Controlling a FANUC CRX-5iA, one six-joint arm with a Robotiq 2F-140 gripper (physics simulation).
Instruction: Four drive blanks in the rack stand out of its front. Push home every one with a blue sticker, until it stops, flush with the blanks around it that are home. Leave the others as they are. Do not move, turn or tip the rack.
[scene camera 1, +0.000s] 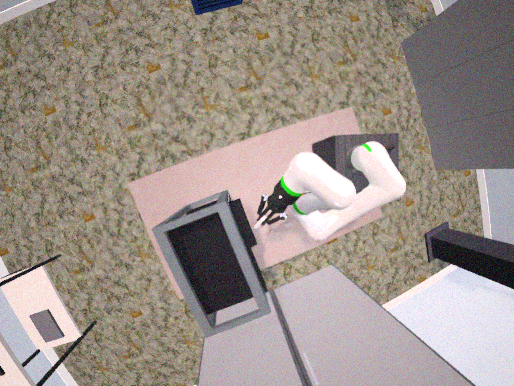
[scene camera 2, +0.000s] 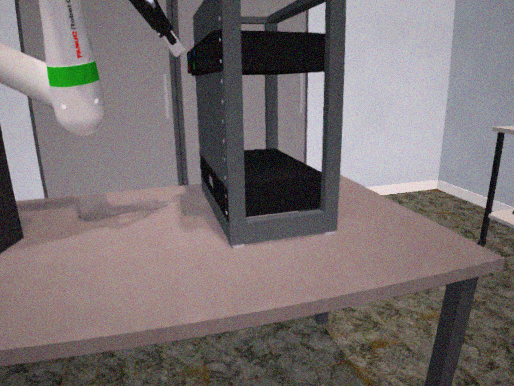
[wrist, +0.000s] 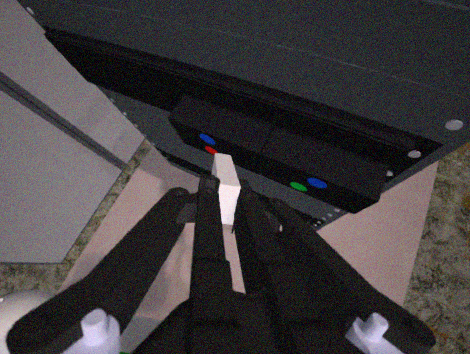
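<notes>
The grey rack (scene camera 1: 244, 260) (scene camera 2: 235, 125) (wrist: 300, 50) stands upright on the table. A black block of drive blanks (scene camera 1: 243, 220) (scene camera 2: 205, 55) (wrist: 280, 150) stands out of its front, high up. In the wrist view, a blue sticker (wrist: 207, 139) is above a red sticker (wrist: 211, 150) at the left; another blue sticker (wrist: 317, 183) is beside a green sticker (wrist: 298, 186) at the right. Seams between these blanks are faint. My gripper (scene camera 1: 261, 220) (scene camera 2: 174, 44) (wrist: 220, 168) is shut, a white tip projecting from it. The tip is close before the blanks; contact cannot be told.
The pinkish table (scene camera 1: 200, 185) (scene camera 2: 150, 280) carries the rack and the arm's dark pedestal (scene camera 1: 327, 150). Another black unit (scene camera 2: 282, 185) sits low in the rack. A grey cabinet (scene camera 1: 350, 330) (scene camera 2: 115, 125) stands beside the table.
</notes>
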